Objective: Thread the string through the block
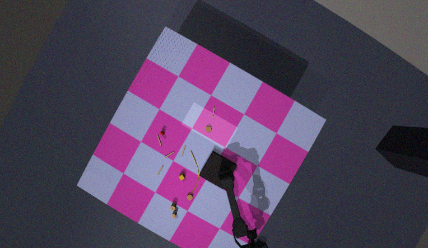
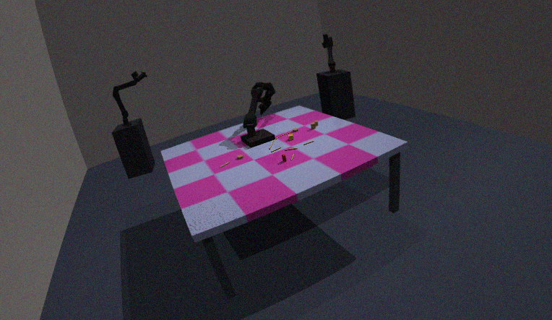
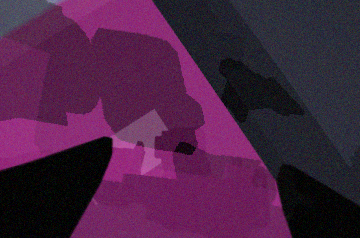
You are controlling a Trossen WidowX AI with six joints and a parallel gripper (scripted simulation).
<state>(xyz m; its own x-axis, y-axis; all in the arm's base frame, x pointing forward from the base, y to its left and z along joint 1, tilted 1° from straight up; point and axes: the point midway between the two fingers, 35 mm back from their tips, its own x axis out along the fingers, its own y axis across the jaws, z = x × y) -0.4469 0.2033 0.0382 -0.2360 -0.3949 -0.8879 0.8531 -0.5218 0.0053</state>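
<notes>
The yellow wooden block lies 640 mm ahead of my gripper tip, 30 mm to the left of it and 30 mm below it. The rest, counted from my gripper tip: round wooden button (510 mm ahead, 110 mm to the left, 30 mm below); red object (940 mm ahead, 110 mm to the right, 20 mm below); thin wooden stick (660 mm ahead, 110 mm to the right, 40 mm below).
</notes>
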